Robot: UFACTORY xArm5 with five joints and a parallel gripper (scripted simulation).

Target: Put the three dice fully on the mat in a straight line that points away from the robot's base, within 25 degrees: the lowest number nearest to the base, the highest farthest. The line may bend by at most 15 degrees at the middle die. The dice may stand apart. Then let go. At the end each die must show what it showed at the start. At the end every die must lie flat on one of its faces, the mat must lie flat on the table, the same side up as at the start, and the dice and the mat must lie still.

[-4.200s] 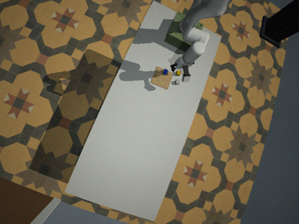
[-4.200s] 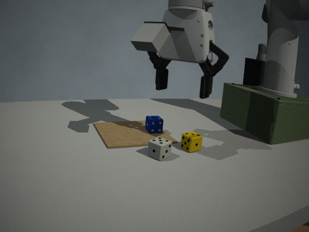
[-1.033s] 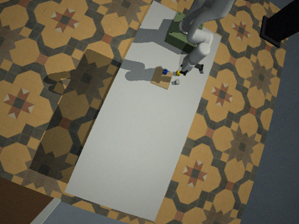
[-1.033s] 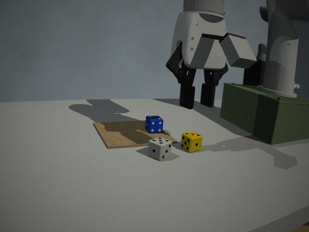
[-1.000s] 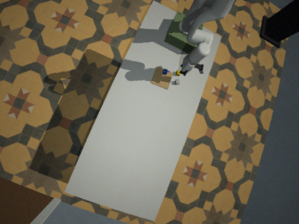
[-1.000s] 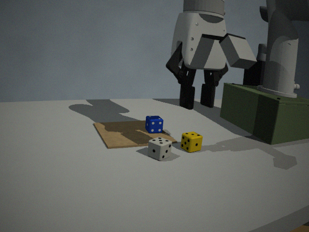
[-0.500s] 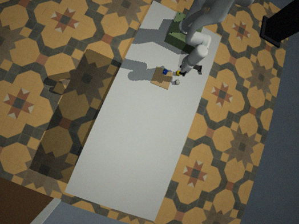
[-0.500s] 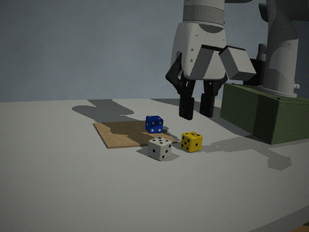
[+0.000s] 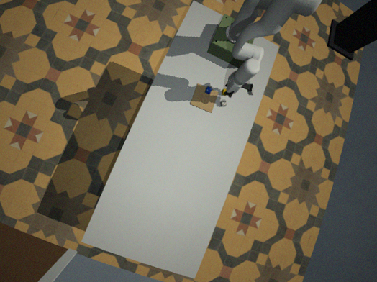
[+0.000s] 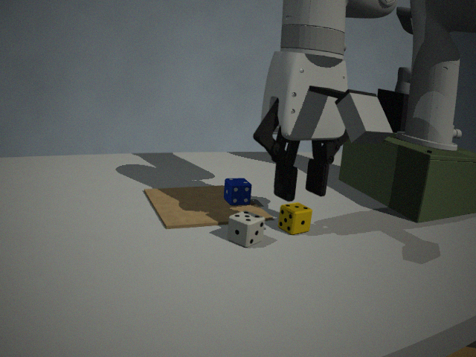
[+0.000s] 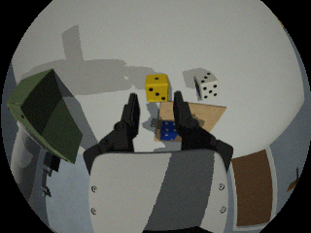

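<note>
Right now the yellow die is 5 cm below my hand. From my hand the other things lie so: white die (7 cm ahead, 1 cm to the left, 5 cm below); blue die (3 cm ahead, 10 cm to the right, 4 cm below); tan mat (8 cm ahead, 11 cm to the right, 6 cm below).
</note>
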